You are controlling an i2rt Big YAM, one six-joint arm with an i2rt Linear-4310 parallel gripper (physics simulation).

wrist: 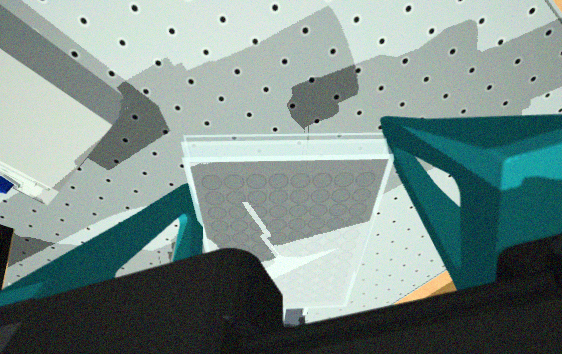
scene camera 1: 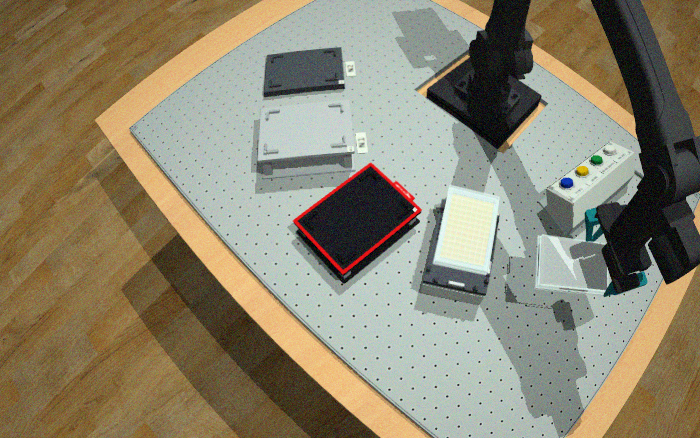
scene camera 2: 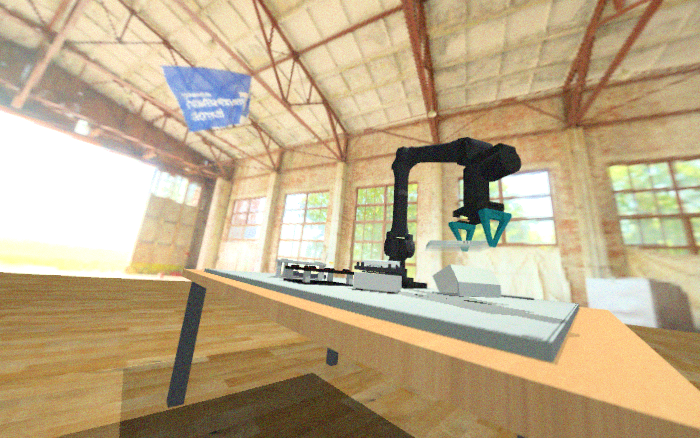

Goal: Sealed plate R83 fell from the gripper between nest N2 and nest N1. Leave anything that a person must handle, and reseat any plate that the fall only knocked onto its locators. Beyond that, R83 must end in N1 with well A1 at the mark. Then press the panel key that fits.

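Places are measured from the arm's base along level axes (x ahead, y left, z up), in metres.
Pixels of known places: gripper, between the fingertips: [wrist: 283, 164] [scene camera 1: 597, 268] [scene camera 2: 477, 249]; arm's base, origin of its link: [scene camera 1: 487, 95].
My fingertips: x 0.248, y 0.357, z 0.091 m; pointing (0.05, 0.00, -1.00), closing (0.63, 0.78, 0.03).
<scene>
For each thing: its top centre in the pictures, then the offset to it from my fingertips. "pt": a spot on its surface instead. Level surfaces: height alone.
- clear plate, centre of its top: [wrist: 287, 257] [scene camera 1: 576, 262] [scene camera 2: 455, 241] 0.025 m ahead, 0.041 m right, 0.015 m up
- light grey raised nest, centre of its top: [scene camera 1: 304, 125] [scene camera 2: 303, 260] 0.072 m ahead, 0.547 m right, 0.047 m down
- low dark nest, centre of its top: [scene camera 1: 303, 65] 0.067 m back, 0.694 m right, 0.090 m down
- cream-welled plate, centre of its top: [scene camera 1: 469, 225] [scene camera 2: 382, 258] 0.060 m ahead, 0.218 m right, 0.031 m down
- dark base, a spot on its surface: [scene camera 1: 456, 276] pt 0.128 m ahead, 0.189 m right, 0.058 m down
- key panel, centre of its top: [scene camera 1: 600, 169] [scene camera 2: 467, 267] 0.203 m back, 0.078 m right, 0.029 m down
- perforated table top, height of its surface: 0.113 m down
My gripper [scene camera 1: 597, 266] [scene camera 2: 479, 247] [wrist: 283, 164] is shut on a clear plate [scene camera 1: 554, 263] [scene camera 2: 443, 244] [wrist: 280, 200] with round wells, held by its sides above the table. Its name and A1 corner are not readable. The light grey raised nest [scene camera 1: 304, 129], tagged apparently N1, has bare corner locators. The low dark nest [scene camera 1: 304, 71] behind it, tagged apparently N2, is also bare. A cream-welled plate [scene camera 1: 467, 229] lies on a dark base [scene camera 1: 456, 276]; whether it is fully seated is unclear. The key panel [scene camera 1: 588, 180] [wrist: 40, 115] has blue [scene camera 1: 566, 182], yellow [scene camera 1: 582, 170], green [scene camera 1: 596, 160] and white [scene camera 1: 609, 148] keys.
A black, red-edged unit [scene camera 1: 357, 217] stands turned between the grey nest and the cream-welled plate. The arm's base [scene camera 1: 449, 98] stands behind them. The perforated table top [scene camera 1: 392, 335] has a wooden edge [scene camera 1: 294, 330].
</scene>
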